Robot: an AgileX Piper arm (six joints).
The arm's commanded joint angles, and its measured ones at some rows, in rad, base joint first. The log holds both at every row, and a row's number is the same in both.
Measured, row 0:
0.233, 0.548, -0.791, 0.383, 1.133, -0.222
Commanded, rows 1 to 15:
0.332, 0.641, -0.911, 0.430, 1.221, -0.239
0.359, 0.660, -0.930, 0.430, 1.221, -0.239
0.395, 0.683, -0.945, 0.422, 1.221, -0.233
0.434, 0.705, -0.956, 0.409, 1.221, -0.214
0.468, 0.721, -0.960, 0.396, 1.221, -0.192
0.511, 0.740, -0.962, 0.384, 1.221, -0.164
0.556, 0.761, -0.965, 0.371, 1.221, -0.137
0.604, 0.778, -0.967, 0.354, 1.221, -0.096
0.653, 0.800, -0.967, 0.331, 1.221, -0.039
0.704, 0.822, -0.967, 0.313, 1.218, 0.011
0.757, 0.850, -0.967, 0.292, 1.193, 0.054
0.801, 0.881, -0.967, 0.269, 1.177, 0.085
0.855, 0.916, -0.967, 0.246, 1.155, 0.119
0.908, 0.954, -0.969, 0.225, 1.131, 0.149
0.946, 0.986, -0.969, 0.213, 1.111, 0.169
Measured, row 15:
0.788, 0.870, -0.960, 0.288, 1.192, 0.053
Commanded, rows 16 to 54:
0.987, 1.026, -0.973, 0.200, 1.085, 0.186
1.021, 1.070, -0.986, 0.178, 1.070, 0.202
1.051, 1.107, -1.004, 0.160, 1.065, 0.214
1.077, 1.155, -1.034, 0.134, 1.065, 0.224
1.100, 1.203, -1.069, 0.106, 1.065, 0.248
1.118, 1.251, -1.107, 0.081, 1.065, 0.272
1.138, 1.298, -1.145, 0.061, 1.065, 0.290
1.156, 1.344, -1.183, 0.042, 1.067, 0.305
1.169, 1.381, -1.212, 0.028, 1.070, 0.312
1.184, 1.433, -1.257, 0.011, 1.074, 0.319
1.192, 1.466, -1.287, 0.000, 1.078, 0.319
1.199, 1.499, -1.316, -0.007, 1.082, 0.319
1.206, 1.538, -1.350, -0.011, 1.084, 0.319
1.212, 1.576, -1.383, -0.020, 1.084, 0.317
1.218, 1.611, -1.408, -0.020, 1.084, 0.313
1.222, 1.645, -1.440, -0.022, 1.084, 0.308
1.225, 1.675, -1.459, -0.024, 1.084, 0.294
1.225, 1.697, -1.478, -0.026, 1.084, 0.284
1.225, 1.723, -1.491, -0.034, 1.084, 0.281
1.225, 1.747, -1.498, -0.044, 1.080, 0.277
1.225, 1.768, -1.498, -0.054, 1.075, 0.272
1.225, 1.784, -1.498, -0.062, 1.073, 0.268
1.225, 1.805, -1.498, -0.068, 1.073, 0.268
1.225, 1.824, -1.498, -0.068, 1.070, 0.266
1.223, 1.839, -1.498, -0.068, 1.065, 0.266
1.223, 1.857, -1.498, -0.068, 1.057, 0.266
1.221, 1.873, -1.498, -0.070, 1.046, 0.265
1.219, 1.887, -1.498, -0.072, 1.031, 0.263
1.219, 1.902, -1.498, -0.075, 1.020, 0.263
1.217, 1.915, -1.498, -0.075, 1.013, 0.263
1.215, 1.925, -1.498, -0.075, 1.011, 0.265
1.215, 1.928, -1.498, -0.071, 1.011, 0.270
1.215, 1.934, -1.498, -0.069, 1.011, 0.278
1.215, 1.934, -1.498, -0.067, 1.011, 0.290
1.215, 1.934, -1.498, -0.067, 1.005, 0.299
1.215, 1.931, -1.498, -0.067, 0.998, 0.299
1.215, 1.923, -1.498, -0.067, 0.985, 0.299
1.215, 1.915, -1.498, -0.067, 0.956, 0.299
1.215, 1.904, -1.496, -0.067, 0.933, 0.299
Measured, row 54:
1.218, 1.933, -1.492, -0.065, 1.016, 0.291
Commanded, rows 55 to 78:
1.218, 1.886, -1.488, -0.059, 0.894, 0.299
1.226, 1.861, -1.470, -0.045, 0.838, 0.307
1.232, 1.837, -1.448, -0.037, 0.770, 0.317
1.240, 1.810, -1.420, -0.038, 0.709, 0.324
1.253, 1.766, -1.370, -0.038, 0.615, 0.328
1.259, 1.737, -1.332, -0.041, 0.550, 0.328
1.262, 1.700, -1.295, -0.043, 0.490, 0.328
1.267, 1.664, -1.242, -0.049, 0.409, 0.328
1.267, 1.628, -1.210, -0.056, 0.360, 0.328
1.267, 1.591, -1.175, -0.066, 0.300, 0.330
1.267, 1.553, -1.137, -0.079, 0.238, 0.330
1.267, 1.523, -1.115, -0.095, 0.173, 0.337
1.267, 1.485, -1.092, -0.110, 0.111, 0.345
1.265, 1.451, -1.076, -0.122, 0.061, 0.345
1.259, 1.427, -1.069, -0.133, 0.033, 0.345
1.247, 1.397, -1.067, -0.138, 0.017, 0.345
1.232, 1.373, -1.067, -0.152, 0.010, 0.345
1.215, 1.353, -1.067, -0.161, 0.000, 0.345
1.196, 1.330, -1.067, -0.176, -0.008, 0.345
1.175, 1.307, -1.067, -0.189, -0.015, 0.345
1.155, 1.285, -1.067, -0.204, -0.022, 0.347
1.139, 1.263, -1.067, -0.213, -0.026, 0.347
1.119, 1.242, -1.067, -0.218, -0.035, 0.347
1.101, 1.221, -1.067, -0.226, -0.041, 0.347
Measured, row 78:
1.171, 1.310, -1.065, -0.179, 0.068, 0.340
